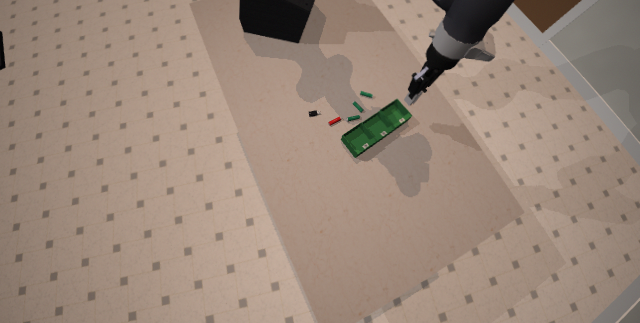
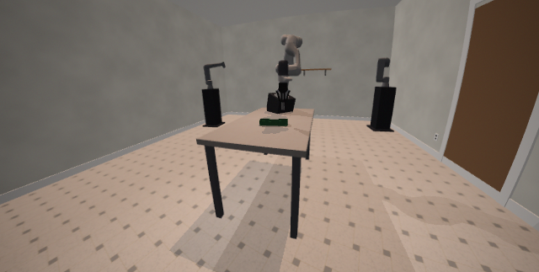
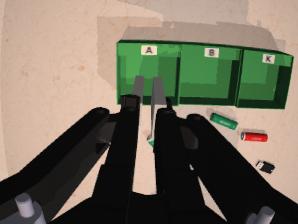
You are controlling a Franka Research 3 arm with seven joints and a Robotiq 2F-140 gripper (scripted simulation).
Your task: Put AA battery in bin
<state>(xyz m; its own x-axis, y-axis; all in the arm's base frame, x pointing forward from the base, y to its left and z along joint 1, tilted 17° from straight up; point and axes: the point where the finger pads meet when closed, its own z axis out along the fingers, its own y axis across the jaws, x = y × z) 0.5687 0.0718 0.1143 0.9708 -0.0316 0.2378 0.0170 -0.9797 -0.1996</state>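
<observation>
My gripper is now 11 cm past the green AA battery, 9 cm to the left of it and 17 cm above it. Round my hand: black part (17 cm behind, 24 cm to the right, 17 cm below); then red cell (10 cm behind, 19 cm to the right, 17 cm below); then green bin (9 cm to the right, 15 cm below).
</observation>
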